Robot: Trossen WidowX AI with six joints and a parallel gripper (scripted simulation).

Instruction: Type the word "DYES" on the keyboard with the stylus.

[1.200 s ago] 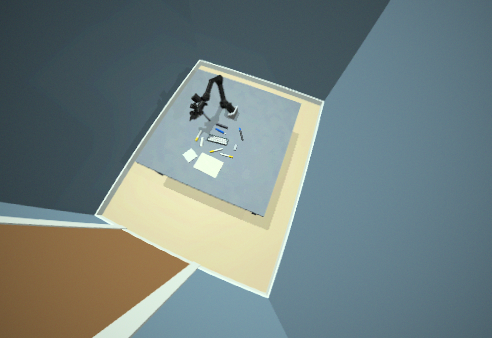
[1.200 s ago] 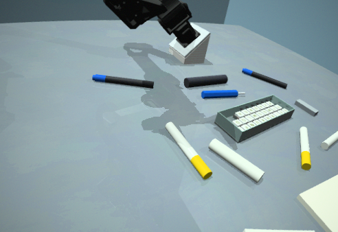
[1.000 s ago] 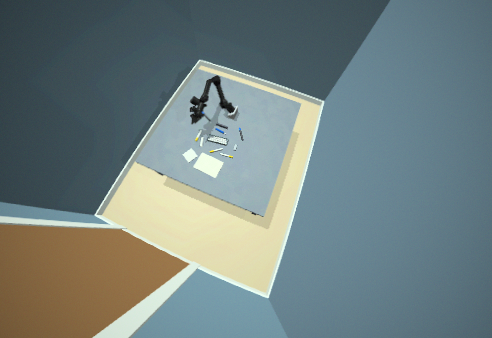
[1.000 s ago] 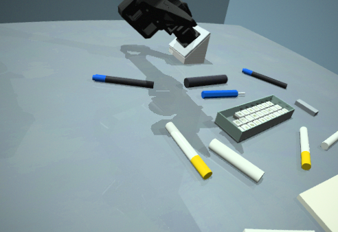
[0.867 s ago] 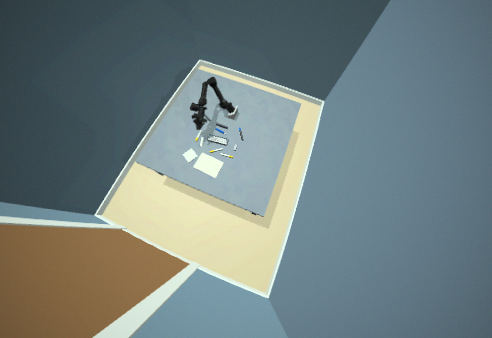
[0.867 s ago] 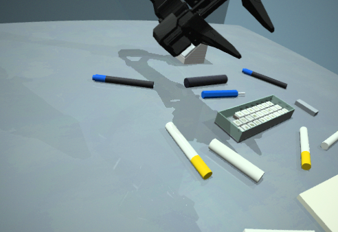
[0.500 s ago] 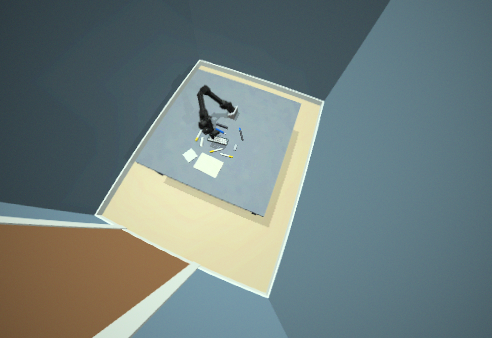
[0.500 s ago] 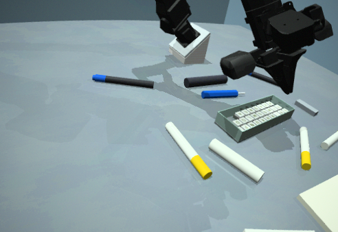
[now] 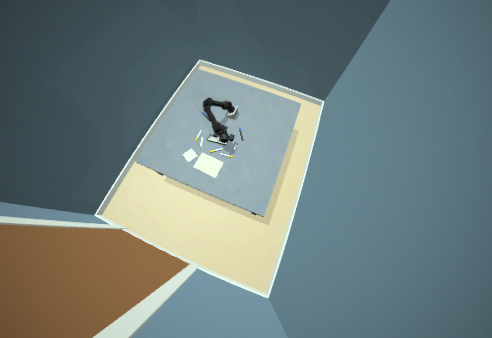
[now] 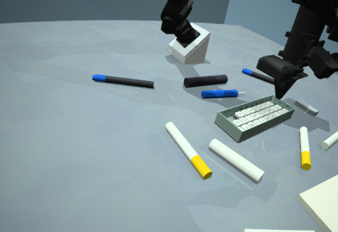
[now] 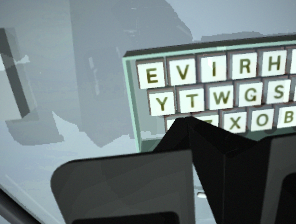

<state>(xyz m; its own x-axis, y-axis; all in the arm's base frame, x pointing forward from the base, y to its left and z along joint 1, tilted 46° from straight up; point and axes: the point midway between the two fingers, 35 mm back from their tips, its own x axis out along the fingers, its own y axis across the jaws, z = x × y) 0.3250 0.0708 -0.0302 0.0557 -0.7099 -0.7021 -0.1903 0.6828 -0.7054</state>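
Right now my gripper tip is 7 cm to the left of the keyboard, 2 cm short of it and 2 cm above it. Round my gripper tip: blue stylus 8 cm behind, 7 cm to the right, 3 cm below; then stylus tip 8 cm behind, 3 cm to the right, 3 cm below; then grey block 12 cm to the left, 3 cm below, 1 cm ahead.
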